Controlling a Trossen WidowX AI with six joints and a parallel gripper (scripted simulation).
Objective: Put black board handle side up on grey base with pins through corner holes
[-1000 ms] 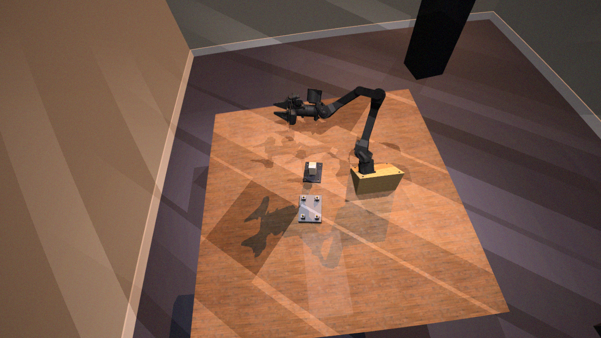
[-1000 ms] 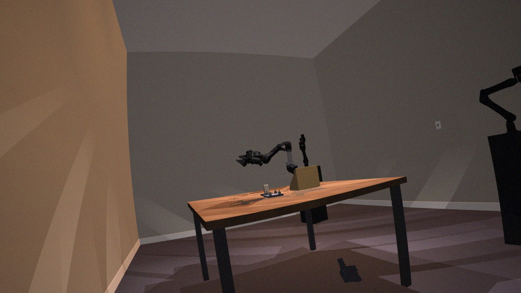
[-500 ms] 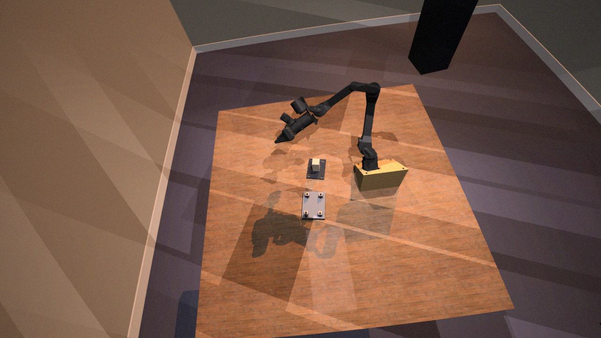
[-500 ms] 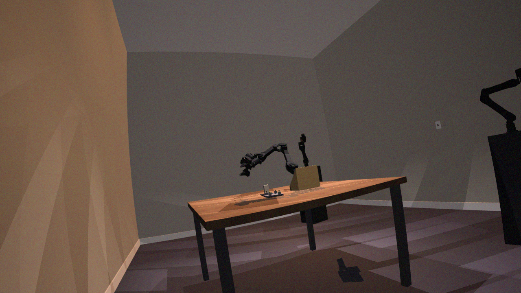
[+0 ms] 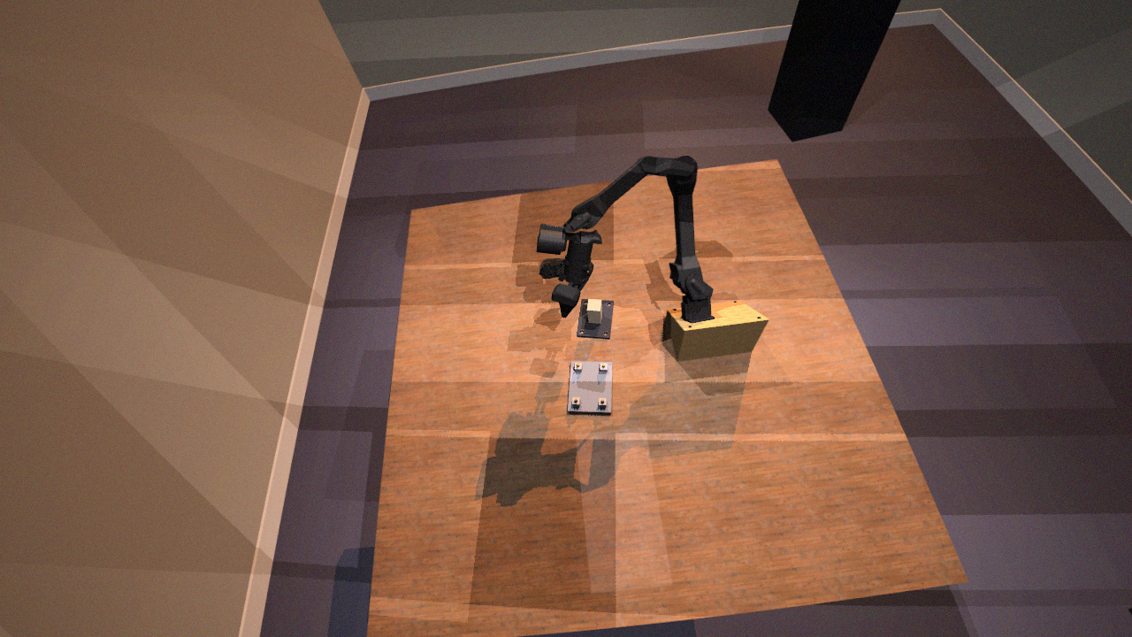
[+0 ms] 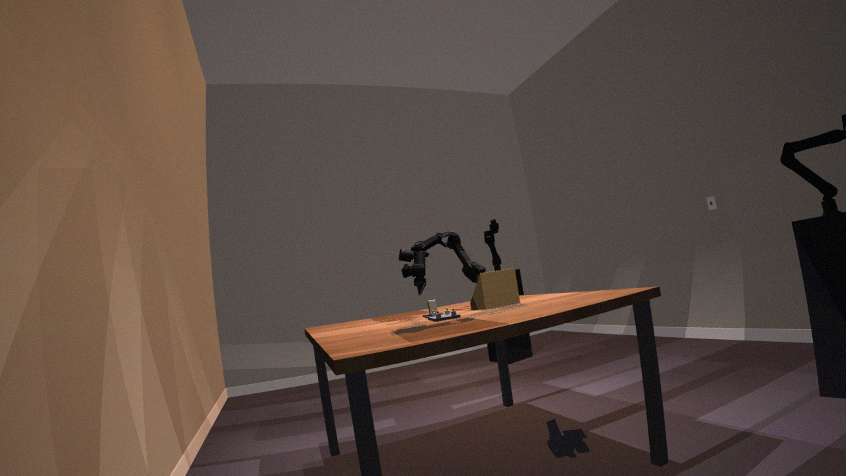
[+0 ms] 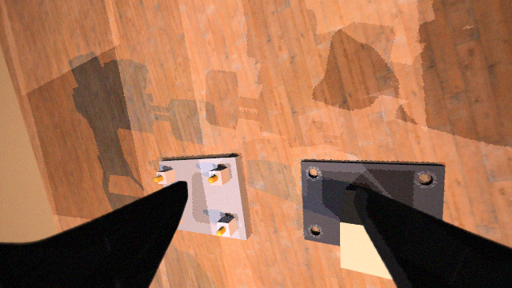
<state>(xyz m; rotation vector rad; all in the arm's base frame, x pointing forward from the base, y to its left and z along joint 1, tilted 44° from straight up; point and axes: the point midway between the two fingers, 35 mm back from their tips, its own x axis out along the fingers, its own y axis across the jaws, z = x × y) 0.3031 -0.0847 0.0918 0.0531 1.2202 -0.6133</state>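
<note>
Now: the black board 110 mm below my gripper tip, 70 mm behind it and 20 mm to the right of it. The rest, counted from my gripper tip: grey base: 180 mm to the left, 130 mm below, 10 mm behind.
</note>
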